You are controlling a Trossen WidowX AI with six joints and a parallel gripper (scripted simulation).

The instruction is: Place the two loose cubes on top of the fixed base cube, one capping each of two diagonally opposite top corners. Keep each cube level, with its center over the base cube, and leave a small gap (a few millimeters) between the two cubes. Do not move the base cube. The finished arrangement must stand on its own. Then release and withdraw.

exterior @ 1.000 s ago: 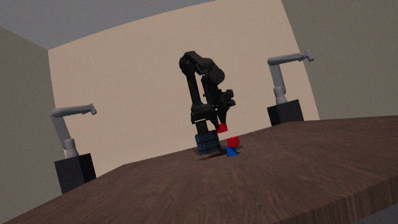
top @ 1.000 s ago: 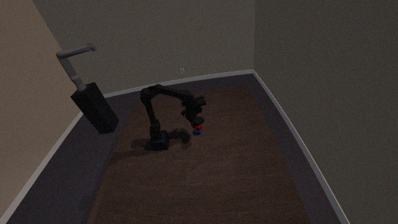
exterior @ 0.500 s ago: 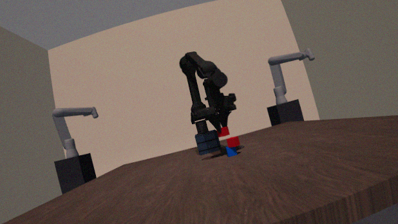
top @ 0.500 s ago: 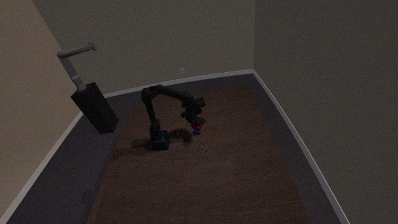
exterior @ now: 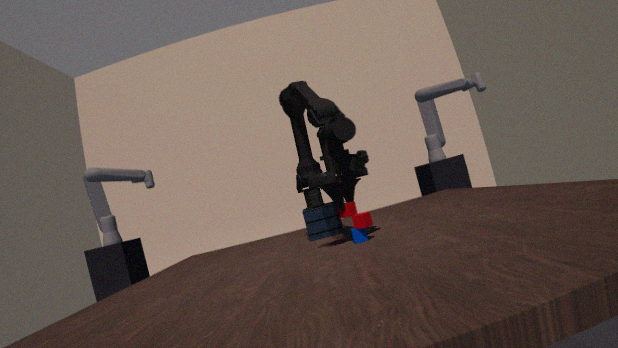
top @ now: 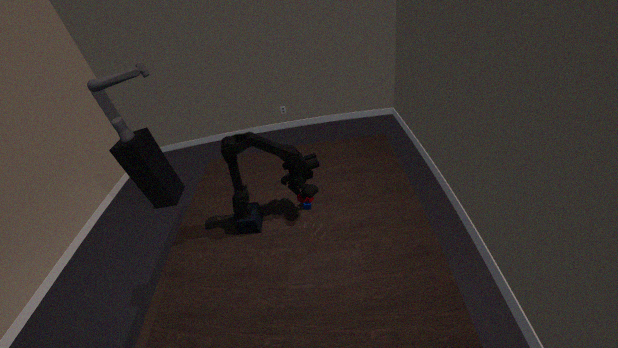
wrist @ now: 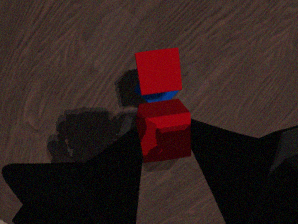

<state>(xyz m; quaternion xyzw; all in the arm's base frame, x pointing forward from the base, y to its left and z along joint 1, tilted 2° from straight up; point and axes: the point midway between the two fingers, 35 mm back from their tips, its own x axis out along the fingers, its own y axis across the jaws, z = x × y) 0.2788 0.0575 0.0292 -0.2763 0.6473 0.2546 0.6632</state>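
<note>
The red cube is 30 mm below my gripper tip, 30 mm ahead of it and 20 mm to the left of it. Also, from my gripper tip: blue cube: 70 mm below, 20 mm ahead, 10 mm to the left.
</note>
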